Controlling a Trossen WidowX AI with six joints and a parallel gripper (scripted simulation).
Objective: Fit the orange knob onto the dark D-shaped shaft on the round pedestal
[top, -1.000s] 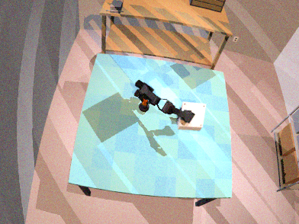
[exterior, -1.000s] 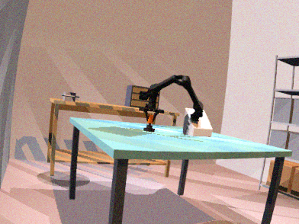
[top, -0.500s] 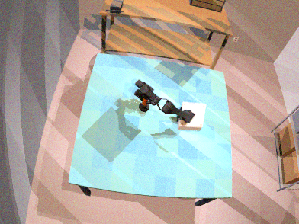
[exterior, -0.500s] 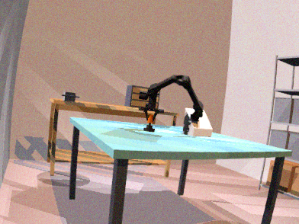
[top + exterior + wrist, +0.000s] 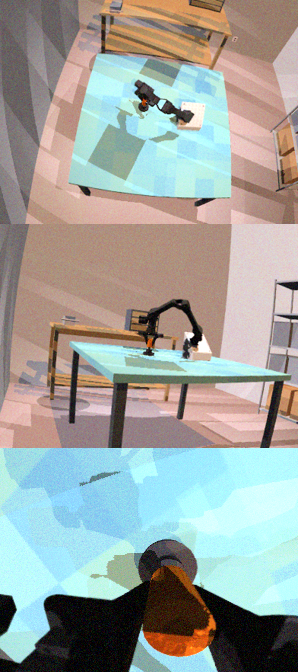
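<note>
Now: the orange knob 20 mm above my gripper tip. From my gripper tip the other things lie so: round dark pedestal: 40 mm below.
</note>
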